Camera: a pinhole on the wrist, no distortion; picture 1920 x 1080 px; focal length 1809.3 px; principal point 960.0 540.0 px. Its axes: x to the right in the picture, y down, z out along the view. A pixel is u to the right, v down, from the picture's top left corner.
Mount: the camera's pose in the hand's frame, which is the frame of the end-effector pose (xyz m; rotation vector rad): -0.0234 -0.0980 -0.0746 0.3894 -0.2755 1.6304
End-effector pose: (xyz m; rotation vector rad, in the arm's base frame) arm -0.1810 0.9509 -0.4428 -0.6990 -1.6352 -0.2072
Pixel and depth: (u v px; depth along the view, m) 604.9 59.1 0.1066
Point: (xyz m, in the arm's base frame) -0.2780 0.8368 -0.3910
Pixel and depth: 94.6 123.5 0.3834
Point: -0.5725 0.7581 -0.2741
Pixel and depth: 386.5 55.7 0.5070
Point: -0.6876 0.8175 -0.2386
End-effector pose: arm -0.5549 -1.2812 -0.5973 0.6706 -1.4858 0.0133
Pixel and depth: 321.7 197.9 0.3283
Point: -0.5700 -1.6536 -0.6720
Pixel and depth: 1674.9 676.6 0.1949
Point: -0.6369 -1.4161 -0.6728
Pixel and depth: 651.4 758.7 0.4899
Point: -0.7148 -1.7202 -0.8003
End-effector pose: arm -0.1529 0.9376 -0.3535 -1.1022 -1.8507 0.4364
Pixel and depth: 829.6 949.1 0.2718
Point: -0.4008 0.7874 -0.3175
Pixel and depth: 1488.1 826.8 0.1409
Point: -0.2673 0.8533 -0.3298
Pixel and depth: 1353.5 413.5 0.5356
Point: -0.6523 0.9360 -0.4296
